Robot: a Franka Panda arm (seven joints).
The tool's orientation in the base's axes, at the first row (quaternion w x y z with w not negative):
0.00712, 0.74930, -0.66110, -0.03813
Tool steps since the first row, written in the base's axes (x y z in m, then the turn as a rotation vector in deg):
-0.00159, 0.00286, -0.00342, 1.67, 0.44, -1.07
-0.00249, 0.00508, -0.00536, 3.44, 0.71, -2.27
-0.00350, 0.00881, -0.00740, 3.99, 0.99, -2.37
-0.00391, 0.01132, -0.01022, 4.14, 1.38, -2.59
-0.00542, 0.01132, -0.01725, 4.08, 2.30, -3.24
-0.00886, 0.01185, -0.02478, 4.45, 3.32, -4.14
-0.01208, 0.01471, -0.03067, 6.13, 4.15, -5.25
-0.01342, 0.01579, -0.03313, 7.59, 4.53, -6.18
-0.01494, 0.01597, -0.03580, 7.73, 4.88, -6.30
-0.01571, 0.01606, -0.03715, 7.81, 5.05, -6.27
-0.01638, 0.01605, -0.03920, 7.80, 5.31, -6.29
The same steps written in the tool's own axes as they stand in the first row. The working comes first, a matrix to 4 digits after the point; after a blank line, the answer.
The tool's axes in the first row as the columns of a matrix, in the base's axes (used below as rounded here):
0.1230, -0.9902, -0.0666
-0.9913, -0.1258, 0.0397
-0.0477, 0.0611, -0.9970

-0.00287, 0.00101, 0.00363, -0.18, -1.77, 0.97
-0.00509, 0.00150, 0.00571, -0.17, -3.63, 2.06
-0.00881, 0.00191, 0.00796, -0.38, -4.22, 2.14
-0.01121, 0.00182, 0.01090, -0.74, -4.43, 2.36
-0.01107, 0.00289, 0.01801, -1.62, -4.53, 3.05
-0.01165, 0.00577, 0.02577, -2.55, -5.08, 3.96
-0.01460, 0.00824, 0.03197, -3.11, -6.91, 4.99
-0.01572, 0.00928, 0.03455, -3.26, -8.46, 5.84
-0.01596, 0.01060, 0.03732, -3.59, -8.65, 5.96
-0.01608, 0.01127, 0.03872, -3.75, -8.75, 5.93
-0.01606, 0.01181, 0.04081, -4.00, -8.78, 5.96

